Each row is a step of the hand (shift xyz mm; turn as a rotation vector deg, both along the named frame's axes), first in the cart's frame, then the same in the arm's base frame.
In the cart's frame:
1: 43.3 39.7 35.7 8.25 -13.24 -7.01
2: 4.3 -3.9 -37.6 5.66 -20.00 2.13
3: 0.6 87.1 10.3 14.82 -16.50 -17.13
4: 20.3 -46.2 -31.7 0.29 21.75 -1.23
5: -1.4 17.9 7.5 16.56 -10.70 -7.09
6: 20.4 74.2 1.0 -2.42 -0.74 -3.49
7: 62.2 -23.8 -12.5 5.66 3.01 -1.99
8: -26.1 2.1 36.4 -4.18 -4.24 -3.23
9: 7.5 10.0 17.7 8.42 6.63 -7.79
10: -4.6 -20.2 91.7 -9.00 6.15 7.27
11: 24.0 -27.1 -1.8 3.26 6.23 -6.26
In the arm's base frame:
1: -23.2 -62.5 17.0 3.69 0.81 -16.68
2: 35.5 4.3 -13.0 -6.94 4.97 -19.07
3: 12.1 -46.2 73.6 12.85 -1.51 -24.86
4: 19.6 11.2 -55.2 6.69 -11.04 17.55
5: -2.8 -9.0 17.0 4.66 -7.51 -19.00
6: 18.4 -55.0 50.6 3.11 2.98 -0.02
7: 8.0 -38.7 -55.0 2.86 -6.01 -0.91
8: -35.5 15.3 22.8 1.92 6.20 -1.93
9: -14.4 -14.2 7.8 9.47 -9.25 -0.53
10: -93.9 -0.5 4.0 -5.75 3.37 11.28
11: -4.4 -6.4 -35.4 7.73 -4.92 2.17

